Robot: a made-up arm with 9 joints. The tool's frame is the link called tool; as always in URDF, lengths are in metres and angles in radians.
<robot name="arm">
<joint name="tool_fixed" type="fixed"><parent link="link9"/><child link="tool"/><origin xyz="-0.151 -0.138 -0.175" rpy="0 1.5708 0"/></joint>
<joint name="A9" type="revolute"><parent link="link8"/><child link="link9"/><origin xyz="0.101 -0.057 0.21"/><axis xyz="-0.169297 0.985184 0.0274"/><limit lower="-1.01" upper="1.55"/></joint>
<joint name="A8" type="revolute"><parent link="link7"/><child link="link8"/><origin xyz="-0.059 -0.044 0.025"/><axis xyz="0 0 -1"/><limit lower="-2.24" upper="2.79"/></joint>
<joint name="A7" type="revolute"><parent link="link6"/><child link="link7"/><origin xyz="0.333 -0.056 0.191"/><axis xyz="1 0 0"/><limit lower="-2.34" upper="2.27"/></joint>
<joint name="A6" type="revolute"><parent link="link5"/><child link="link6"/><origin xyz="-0.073 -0.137 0.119"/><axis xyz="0 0 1"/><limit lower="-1.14" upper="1.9"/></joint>
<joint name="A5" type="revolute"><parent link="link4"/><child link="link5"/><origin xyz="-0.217 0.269 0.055"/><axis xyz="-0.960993 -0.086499 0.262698"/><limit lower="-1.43" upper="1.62"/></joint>
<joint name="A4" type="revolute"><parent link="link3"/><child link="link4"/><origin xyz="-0.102 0.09 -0.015"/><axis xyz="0 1 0"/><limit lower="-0.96" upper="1.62"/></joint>
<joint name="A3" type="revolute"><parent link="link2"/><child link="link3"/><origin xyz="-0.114 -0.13 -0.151"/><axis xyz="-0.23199 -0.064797 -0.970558"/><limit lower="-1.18" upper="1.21"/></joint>
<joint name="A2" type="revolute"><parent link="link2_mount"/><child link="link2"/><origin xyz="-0.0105 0.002 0.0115"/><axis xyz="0 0 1"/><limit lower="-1.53" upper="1.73"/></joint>
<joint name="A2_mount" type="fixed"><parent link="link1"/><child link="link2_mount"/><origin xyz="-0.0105 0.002 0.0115"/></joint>
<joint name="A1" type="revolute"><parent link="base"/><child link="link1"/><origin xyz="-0.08 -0.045 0.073"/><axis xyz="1 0 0"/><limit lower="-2.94" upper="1.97"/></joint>
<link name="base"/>
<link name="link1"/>
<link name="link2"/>
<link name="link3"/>
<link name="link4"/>
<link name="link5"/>
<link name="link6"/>
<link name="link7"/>
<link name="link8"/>
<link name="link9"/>
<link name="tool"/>
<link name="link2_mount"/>
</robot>
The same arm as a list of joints. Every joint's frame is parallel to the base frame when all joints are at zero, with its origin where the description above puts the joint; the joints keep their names.
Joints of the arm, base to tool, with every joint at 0 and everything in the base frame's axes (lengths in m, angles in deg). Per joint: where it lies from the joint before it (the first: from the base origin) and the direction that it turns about. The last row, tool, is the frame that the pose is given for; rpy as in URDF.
A1: xyz -0.08 -0.045 0.073 axis +x
A2: xyz -0.021 0.004 0.023 axis +z
A3: xyz -0.114 -0.13 -0.151 axis -0.23199 -0.064797 -0.970558
A4: xyz -0.102 0.09 -0.015 axis +y
A5: xyz -0.217 0.269 0.055 axis -0.960993 -0.086499 0.262698
A6: xyz -0.073 -0.137 0.119 axis +z
A7: xyz 0.333 -0.056 0.191 axis +x
A8: xyz -0.059 -0.044 0.025 axis -z
A9: xyz 0.101 -0.057 0.21 axis -0.169297 0.985184 0.0274
tool: xyz -0.151 -0.138 -0.175 rpy 0 90 0
Joint limits (deg, base to tool): -168.45..112.87 -87.66..99.12 -67.61..69.33 -55..92.82 -81.93..92.82 -65.32..108.86 -134.07..130.06 -128.34..159.86 -57.87..88.81

